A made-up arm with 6 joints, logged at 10 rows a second.
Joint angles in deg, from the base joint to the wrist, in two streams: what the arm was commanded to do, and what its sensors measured. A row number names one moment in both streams.
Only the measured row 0 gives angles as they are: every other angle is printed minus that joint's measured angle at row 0.
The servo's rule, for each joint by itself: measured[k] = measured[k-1] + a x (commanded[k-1-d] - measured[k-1]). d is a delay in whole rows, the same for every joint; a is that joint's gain. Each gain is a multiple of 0.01, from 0.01 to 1. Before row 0 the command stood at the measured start. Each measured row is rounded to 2 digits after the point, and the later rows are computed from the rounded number. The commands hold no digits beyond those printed.
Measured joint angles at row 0:
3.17 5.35 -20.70 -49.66 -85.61 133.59
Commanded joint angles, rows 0 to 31:
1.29 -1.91 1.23 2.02 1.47 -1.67
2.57 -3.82 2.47 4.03 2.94 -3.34
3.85 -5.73 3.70 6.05 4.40 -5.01
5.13 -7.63 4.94 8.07 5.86 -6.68
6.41 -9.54 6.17 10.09 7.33 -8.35
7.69 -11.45 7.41 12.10 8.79 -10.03
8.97 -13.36 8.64 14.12 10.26 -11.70
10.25 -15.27 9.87 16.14 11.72 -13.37
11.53 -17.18 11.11 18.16 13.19 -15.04
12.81 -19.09 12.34 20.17 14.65 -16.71
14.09 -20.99 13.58 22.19 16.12 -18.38
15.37 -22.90 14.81 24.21 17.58 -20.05
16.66 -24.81 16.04 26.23 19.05 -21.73
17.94 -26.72 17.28 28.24 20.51 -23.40
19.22 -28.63 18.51 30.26 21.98 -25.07
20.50 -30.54 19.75 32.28 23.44 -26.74
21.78 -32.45 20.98 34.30 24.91 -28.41
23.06 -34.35 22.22 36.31 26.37 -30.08
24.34 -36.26 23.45 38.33 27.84 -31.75
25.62 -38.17 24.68 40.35 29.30 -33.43
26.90 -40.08 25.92 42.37 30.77 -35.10
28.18 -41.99 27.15 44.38 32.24 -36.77
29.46 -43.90 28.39 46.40 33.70 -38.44
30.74 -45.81 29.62 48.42 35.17 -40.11
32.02 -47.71 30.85 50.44 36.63 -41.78
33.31 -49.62 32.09 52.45 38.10 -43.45
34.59 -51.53 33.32 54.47 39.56 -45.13
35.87 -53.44 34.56 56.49 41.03 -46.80
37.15 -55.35 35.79 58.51 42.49 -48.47
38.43 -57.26 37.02 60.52 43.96 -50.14
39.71 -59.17 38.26 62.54 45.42 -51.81
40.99 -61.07 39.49 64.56 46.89 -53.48
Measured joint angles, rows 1 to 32:
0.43 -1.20 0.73 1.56 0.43 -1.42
1.14 -2.85 1.76 3.46 1.16 -3.05
2.03 -4.66 2.90 5.45 2.10 -4.72
3.05 -6.53 4.10 7.47 3.19 -6.39
4.16 -8.43 5.32 9.49 4.39 -8.06
5.32 -10.33 6.55 11.50 5.67 -9.73
6.52 -12.24 7.78 13.52 7.00 -11.40
7.75 -14.15 9.01 15.54 8.37 -13.07
9.00 -16.06 10.25 17.56 9.77 -14.74
10.26 -17.97 11.48 19.57 11.19 -16.41
11.52 -19.87 12.72 21.59 12.62 -18.08
12.79 -21.78 13.95 23.61 14.06 -19.75
14.07 -23.69 15.18 25.63 15.51 -21.43
15.35 -25.60 16.42 27.64 16.96 -23.10
16.63 -27.51 17.65 29.66 18.42 -24.77
17.91 -29.42 18.89 31.68 19.88 -26.44
19.19 -31.33 20.12 33.70 21.34 -28.11
20.47 -33.23 21.36 35.71 22.80 -29.78
21.75 -35.14 22.59 37.73 24.26 -31.45
23.03 -37.05 23.82 39.75 25.72 -33.13
24.31 -38.96 25.06 41.77 27.18 -34.80
25.59 -40.87 26.29 43.78 28.65 -36.47
26.87 -42.78 27.53 45.80 30.11 -38.14
28.15 -44.69 28.76 47.82 31.58 -39.81
29.43 -46.59 29.99 49.84 33.04 -41.48
30.71 -48.50 31.23 51.85 34.51 -43.15
31.99 -50.41 32.46 53.87 35.97 -44.83
33.27 -52.32 33.70 55.89 37.44 -46.50
34.55 -54.23 34.93 57.91 38.90 -48.17
35.83 -56.14 36.16 59.92 40.37 -49.84
37.11 -58.05 37.40 61.94 41.83 -51.51
38.39 -59.95 38.63 63.96 43.30 -53.18
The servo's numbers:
d 0
a 0.33 0.63 0.59 0.77 0.29 0.85

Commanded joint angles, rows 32 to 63:
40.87 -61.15 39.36 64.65 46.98 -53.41
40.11 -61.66 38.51 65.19 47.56 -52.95
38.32 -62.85 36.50 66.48 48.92 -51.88
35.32 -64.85 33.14 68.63 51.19 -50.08
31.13 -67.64 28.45 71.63 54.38 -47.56
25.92 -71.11 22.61 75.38 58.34 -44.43
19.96 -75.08 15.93 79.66 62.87 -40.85
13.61 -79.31 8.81 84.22 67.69 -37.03
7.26 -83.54 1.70 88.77 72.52 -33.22
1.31 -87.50 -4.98 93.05 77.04 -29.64
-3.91 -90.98 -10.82 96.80 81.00 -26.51
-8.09 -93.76 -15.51 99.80 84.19 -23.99
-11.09 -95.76 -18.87 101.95 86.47 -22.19
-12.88 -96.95 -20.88 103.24 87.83 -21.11
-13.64 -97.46 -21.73 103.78 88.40 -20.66
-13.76 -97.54 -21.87 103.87 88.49 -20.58
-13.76 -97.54 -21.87 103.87 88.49 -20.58
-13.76 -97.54 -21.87 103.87 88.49 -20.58
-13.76 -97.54 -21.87 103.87 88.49 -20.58
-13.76 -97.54 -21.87 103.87 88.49 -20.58
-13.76 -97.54 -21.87 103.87 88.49 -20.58
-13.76 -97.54 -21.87 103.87 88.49 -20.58
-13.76 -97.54 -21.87 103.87 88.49 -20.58
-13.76 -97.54 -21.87 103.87 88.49 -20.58
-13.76 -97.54 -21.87 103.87 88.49 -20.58
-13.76 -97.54 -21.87 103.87 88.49 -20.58
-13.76 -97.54 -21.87 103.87 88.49 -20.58
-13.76 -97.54 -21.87 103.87 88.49 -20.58
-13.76 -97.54 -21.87 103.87 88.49 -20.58
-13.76 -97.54 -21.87 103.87 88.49 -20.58
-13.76 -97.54 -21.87 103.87 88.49 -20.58
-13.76 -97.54 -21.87 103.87 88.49 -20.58
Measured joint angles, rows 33 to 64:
39.21 -60.71 39.06 64.49 44.37 -53.38
39.51 -61.31 38.74 65.03 45.30 -53.01
39.12 -62.28 37.42 66.15 46.35 -52.05
37.87 -63.90 34.89 68.06 47.75 -50.38
35.65 -66.26 31.09 70.81 49.67 -47.98
32.44 -69.32 26.09 74.33 52.18 -44.96
28.32 -72.95 20.10 78.43 55.28 -41.47
23.47 -76.96 13.44 82.89 58.88 -37.70
18.12 -81.11 6.51 87.42 62.84 -33.89
12.57 -85.14 -0.27 91.76 66.96 -30.28
7.13 -88.82 -6.49 95.64 71.03 -27.08
2.11 -91.93 -11.81 98.84 74.85 -24.45
-2.25 -94.34 -15.98 101.23 78.22 -22.53
-5.76 -95.98 -18.87 102.78 81.01 -21.32
-8.36 -96.91 -20.56 103.55 83.15 -20.76
-10.14 -97.31 -21.33 103.80 84.70 -20.61
-11.33 -97.45 -21.65 103.85 85.80 -20.58
-12.13 -97.51 -21.78 103.87 86.58 -20.58
-12.67 -97.53 -21.83 103.87 87.13 -20.58
-13.03 -97.54 -21.85 103.87 87.52 -20.58
-13.27 -97.54 -21.86 103.87 87.80 -20.58
-13.43 -97.54 -21.87 103.87 88.00 -20.58
-13.54 -97.54 -21.87 103.87 88.14 -20.58
-13.61 -97.54 -21.87 103.87 88.24 -20.58
-13.66 -97.54 -21.87 103.87 88.31 -20.58
-13.69 -97.54 -21.87 103.87 88.36 -20.58
-13.71 -97.54 -21.87 103.87 88.40 -20.58
-13.73 -97.54 -21.87 103.87 88.43 -20.58
-13.74 -97.54 -21.87 103.87 88.45 -20.58
-13.75 -97.54 -21.87 103.87 88.46 -20.58
-13.75 -97.54 -21.87 103.87 88.47 -20.58
-13.75 -97.54 -21.87 103.87 88.48 -20.58

